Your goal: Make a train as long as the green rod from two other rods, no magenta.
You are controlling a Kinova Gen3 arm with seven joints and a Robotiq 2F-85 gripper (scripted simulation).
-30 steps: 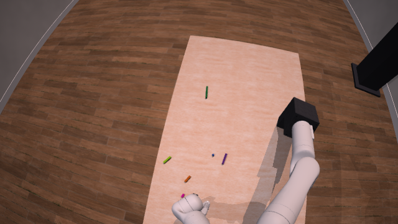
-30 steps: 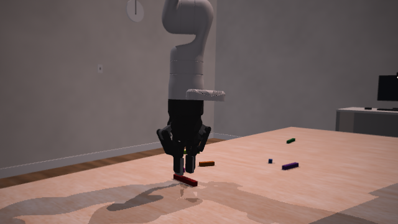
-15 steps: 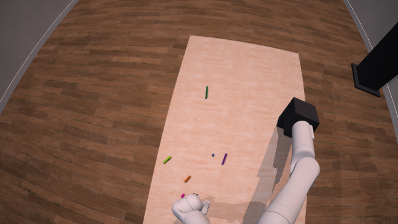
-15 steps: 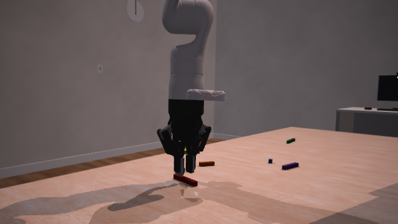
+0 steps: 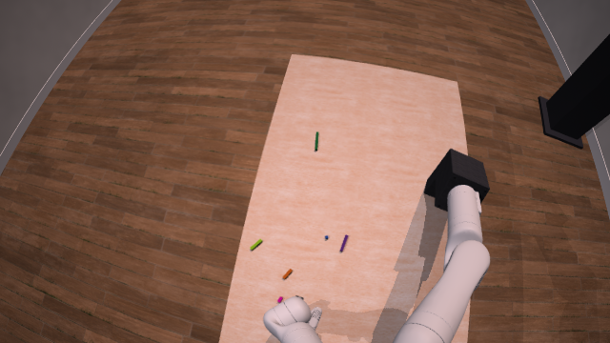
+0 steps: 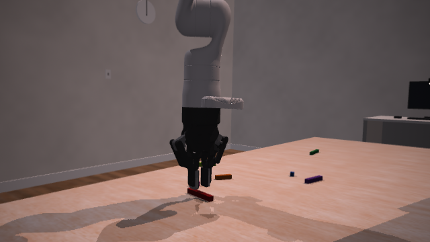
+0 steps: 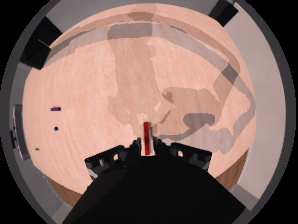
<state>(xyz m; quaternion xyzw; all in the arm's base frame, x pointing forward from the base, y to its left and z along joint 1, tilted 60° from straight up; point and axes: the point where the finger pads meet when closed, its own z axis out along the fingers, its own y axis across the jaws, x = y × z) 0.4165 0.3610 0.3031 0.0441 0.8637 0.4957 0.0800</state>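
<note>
My hand is 30 mm above the red rod. Round my hand: lime rod: 200 mm ahead, 190 mm to the right, 30 mm below; orange rod: 130 mm to the right, 70 mm ahead, 30 mm below; magenta rod: 60 mm ahead, 40 mm to the right, 30 mm below.
</note>
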